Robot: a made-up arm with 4 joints. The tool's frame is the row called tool.
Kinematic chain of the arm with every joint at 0, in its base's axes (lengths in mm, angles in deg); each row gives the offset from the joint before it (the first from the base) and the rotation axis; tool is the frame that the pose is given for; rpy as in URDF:
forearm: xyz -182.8 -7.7 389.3 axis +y
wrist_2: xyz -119.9 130.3 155 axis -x
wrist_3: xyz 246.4 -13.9 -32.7 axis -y
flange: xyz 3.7 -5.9 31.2 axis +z
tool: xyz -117.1 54 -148.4 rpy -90 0 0
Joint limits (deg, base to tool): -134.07..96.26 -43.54..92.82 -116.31..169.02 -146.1..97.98
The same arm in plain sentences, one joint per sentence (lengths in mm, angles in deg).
The arm has four revolute joints in a row. What follows holds with every joint at zero, and every direction is one of the base frame's. Joint 1 sits 182.8 mm along -x and 7.7 mm along -y and 389.3 mm along +z from the base frame's origin and rotates about +y, from -134.07 to 96.26 deg. Joint 2 sits 119.9 mm along -x and 130.3 mm along +y and 155 mm along +z from joint 1 and rotates about -x, from -43.54 to 92.82 deg. Joint 3 sits 246.4 mm along +x and 13.9 mm along -y and 32.7 mm along -z from joint 2 and rotates about -y, from -116.31 to 169.02 deg. Joint 4 sits 3.7 mm along +x and 5.9 mm along -y and 31.2 mm along +z from joint 3 and rotates about +z, from -146.1 to 97.98 deg. The tool frame, which is the frame that the pose is given for, sits 117.1 mm along -x and 54 mm along +y and 148.4 mm along -z from joint 4; its axes are the base frame's turned by roll -90, pitch 0 and yaw 0 deg (as in URDF: about the fixed x, then y, then z).
